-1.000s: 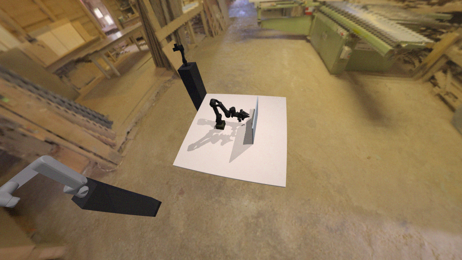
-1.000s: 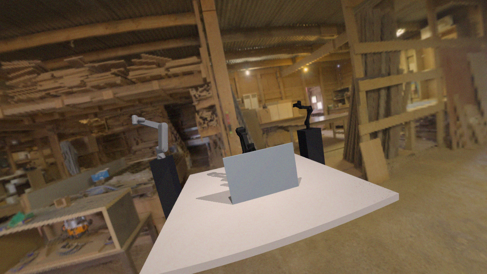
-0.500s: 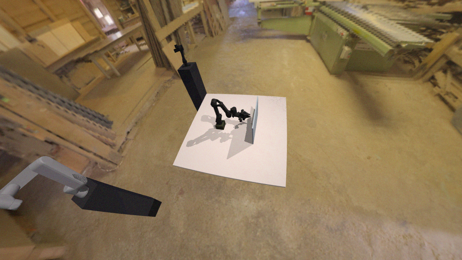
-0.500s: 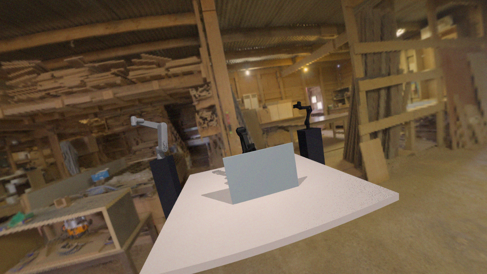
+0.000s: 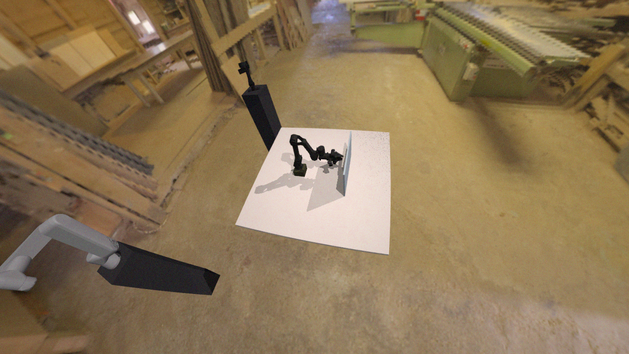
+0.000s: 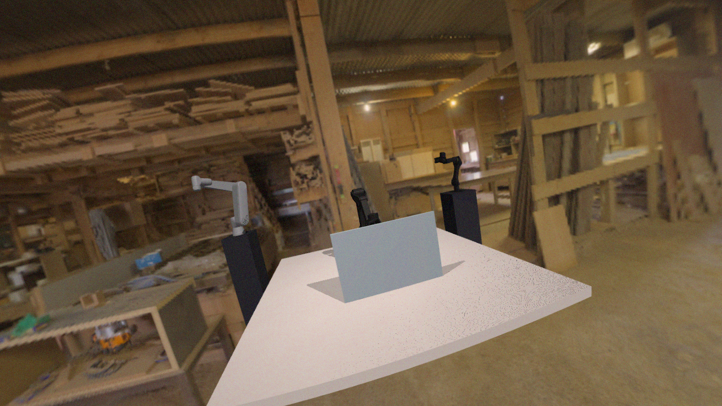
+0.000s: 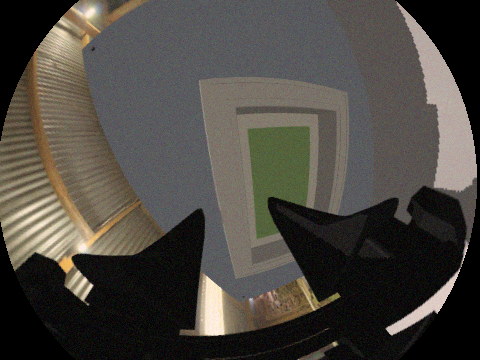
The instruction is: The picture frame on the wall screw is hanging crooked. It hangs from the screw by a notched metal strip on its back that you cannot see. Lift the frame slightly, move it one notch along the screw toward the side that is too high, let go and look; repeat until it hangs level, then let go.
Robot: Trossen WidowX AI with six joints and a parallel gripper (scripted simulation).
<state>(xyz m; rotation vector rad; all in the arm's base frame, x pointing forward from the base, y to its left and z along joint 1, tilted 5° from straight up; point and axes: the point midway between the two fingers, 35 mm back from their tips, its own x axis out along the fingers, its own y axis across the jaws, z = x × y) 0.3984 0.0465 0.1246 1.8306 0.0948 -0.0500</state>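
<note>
The picture frame is 2 cm ahead of my gripper tip, 1 cm to the left of it and 5 cm below it. From my gripper tip the other things lie so: wall panel (3 cm ahead, 7 cm below).
</note>
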